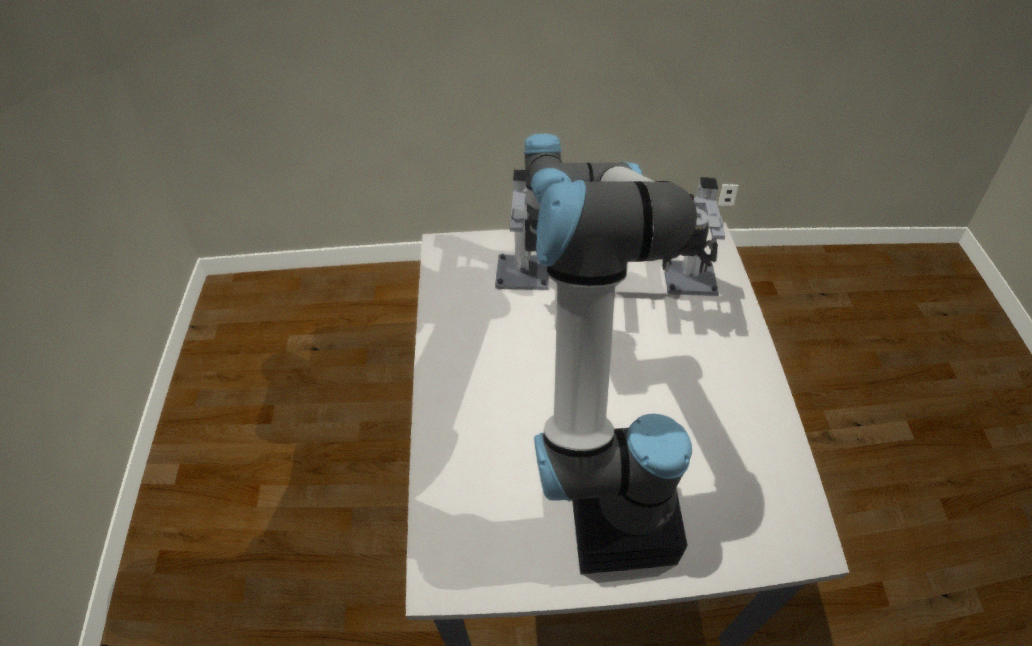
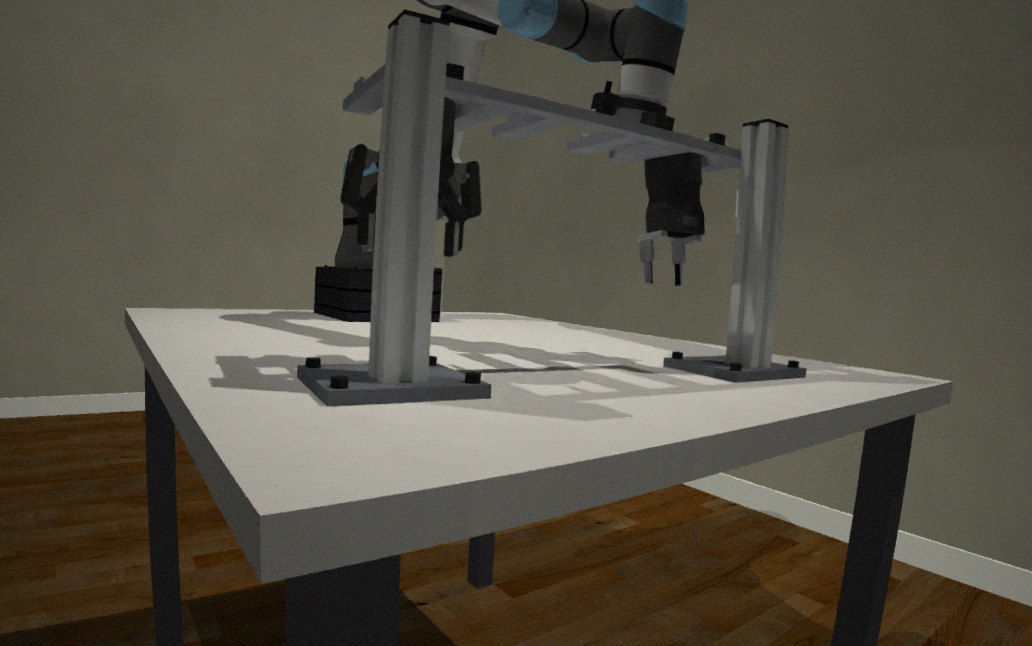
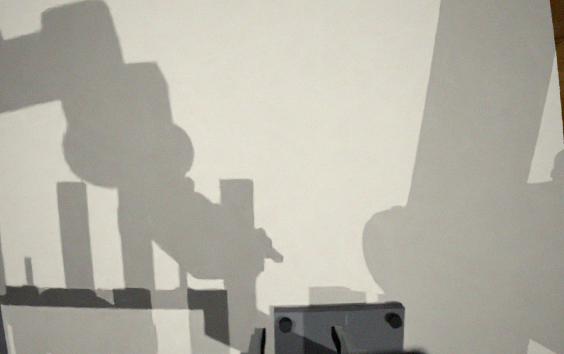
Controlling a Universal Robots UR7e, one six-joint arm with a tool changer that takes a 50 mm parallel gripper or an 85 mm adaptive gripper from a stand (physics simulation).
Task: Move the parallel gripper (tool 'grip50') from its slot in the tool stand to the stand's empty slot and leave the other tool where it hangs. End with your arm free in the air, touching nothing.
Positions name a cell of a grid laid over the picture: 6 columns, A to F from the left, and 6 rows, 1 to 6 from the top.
A tool shows in image 1 (E3) and in image 2 (C2); in image 3 it is out of frame.
